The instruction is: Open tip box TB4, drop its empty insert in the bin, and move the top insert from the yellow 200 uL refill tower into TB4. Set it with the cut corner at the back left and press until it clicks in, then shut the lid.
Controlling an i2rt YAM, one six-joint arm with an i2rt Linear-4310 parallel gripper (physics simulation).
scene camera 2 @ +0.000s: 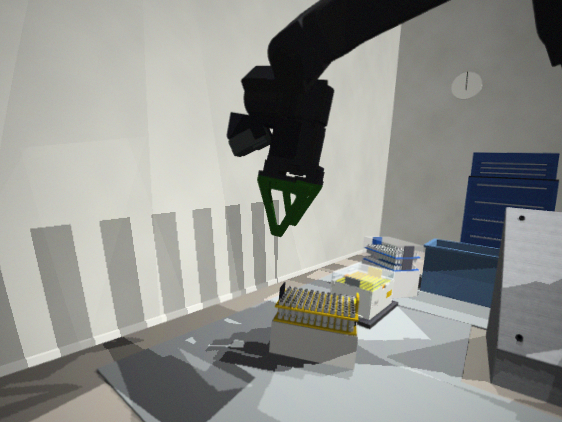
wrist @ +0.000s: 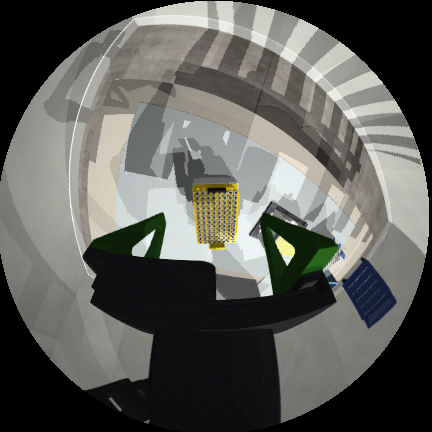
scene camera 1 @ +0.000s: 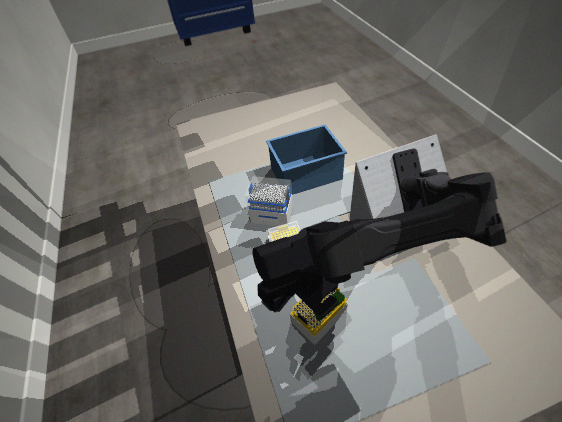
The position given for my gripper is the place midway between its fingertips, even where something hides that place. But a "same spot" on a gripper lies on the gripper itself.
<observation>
my gripper: scene camera 2 284, 230; wrist; scene camera 1
same spot on my gripper: (wrist: 177, 284) = (scene camera 1: 299, 294)
</observation>
